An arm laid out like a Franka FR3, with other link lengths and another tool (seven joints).
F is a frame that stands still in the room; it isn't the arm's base.
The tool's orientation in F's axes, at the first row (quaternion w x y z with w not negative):
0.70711 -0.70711 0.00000 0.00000
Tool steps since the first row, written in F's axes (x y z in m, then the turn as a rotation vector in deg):
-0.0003 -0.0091 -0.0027 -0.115 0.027 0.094
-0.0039 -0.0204 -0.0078 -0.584 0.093 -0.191
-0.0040 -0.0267 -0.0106 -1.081 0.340 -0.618
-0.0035 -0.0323 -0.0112 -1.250 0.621 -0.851
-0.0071 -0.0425 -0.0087 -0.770 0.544 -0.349
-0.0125 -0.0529 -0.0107 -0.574 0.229 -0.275
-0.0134 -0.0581 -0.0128 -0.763 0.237 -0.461
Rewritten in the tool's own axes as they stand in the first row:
-0.0003 0.0027 -0.0091 -0.115 -0.094 0.027
-0.0039 0.0078 -0.0204 -0.584 0.191 0.093
-0.0040 0.0106 -0.0267 -1.081 0.618 0.340
-0.0035 0.0112 -0.0323 -1.250 0.851 0.621
-0.0071 0.0087 -0.0425 -0.770 0.349 0.544
-0.0125 0.0107 -0.0529 -0.574 0.275 0.229
-0.0134 0.0128 -0.0581 -0.763 0.461 0.237

